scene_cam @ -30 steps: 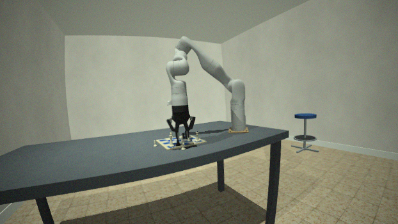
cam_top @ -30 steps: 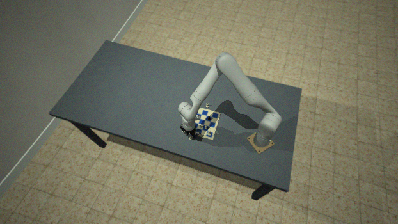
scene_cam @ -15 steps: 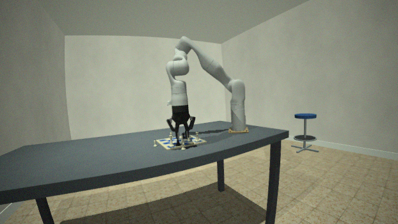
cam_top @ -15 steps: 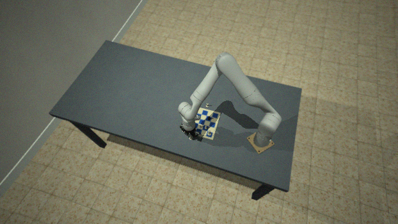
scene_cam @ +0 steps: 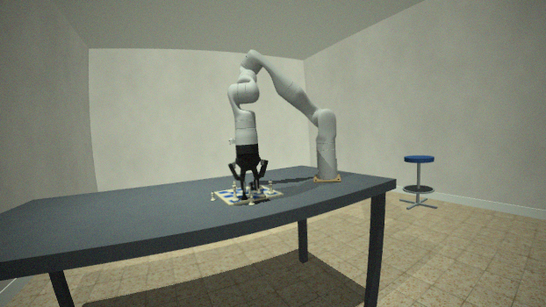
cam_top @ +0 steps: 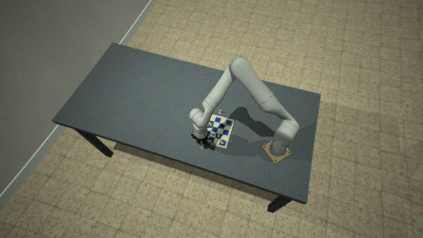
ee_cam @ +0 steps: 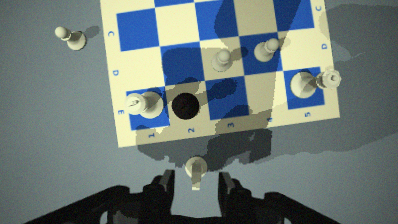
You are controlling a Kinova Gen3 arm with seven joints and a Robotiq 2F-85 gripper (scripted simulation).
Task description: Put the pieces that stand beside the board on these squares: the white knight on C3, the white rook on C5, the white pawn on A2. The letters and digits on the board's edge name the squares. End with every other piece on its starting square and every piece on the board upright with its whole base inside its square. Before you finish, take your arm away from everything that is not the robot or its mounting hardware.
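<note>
Right now my hand is 60 mm past the chessboard, 130 mm to the left of it and 60 mm above it. Round my hand: white king: 30 mm ahead, 70 mm to the right, 30 mm below; black pawn: 100 mm behind, 170 mm to the right, 50 mm below; white rook: 70 mm behind, 270 mm to the right, 50 mm below.
</note>
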